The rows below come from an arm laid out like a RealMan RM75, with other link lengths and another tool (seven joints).
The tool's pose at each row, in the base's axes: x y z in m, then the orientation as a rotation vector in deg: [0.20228, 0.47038, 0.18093, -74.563, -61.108, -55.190]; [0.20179, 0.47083, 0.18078, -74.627, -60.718, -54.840]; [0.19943, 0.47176, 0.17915, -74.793, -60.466, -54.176]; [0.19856, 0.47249, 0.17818, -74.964, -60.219, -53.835]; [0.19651, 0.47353, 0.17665, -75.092, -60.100, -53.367]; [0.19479, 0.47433, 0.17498, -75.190, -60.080, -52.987]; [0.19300, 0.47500, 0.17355, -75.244, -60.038, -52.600]
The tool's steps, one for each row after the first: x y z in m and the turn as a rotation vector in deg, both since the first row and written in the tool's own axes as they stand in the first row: [-0.00025, -0.00041, 0.00048, 0.088, 0.099, 0.466]; [-0.00239, -0.00223, 0.00159, 0.300, -0.050, 1.060]; [-0.00352, -0.00278, 0.00239, 0.327, -0.099, 1.456]; [-0.00548, -0.00432, 0.00359, 0.476, -0.249, 1.841]; [-0.00749, -0.00551, 0.00453, 0.613, -0.417, 2.105]; [-0.00930, -0.00684, 0.00534, 0.782, -0.551, 2.378]
